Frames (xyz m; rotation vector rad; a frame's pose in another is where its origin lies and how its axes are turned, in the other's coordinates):
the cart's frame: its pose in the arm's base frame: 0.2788 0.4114 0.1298 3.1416 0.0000 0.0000
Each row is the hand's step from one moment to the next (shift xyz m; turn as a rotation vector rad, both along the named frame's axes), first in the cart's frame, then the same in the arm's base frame.
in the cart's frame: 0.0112 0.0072 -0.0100 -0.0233 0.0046 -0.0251
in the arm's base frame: 0.0112 -0.0072 0.0100 -0.0233 -0.0046 0.0251
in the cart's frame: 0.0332 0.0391 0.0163 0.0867 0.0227 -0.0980
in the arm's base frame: 0.0332 -0.0391 -0.0163 0.0867 -0.0227 0.0980
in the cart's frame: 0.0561 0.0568 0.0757 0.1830 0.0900 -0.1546
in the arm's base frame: 0.0561 -0.0568 -0.0757 0.1830 -0.0900 0.1546
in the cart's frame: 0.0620 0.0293 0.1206 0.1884 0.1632 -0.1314
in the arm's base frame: 0.0620 -0.0293 -0.1206 0.1884 -0.1632 0.1314
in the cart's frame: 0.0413 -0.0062 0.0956 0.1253 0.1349 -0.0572
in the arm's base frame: 0.0413 0.0062 -0.0956 0.1253 -0.1349 0.0572
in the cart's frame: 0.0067 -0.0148 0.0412 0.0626 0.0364 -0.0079
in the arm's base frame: 0.0067 0.0148 -0.0412 0.0626 -0.0364 0.0079
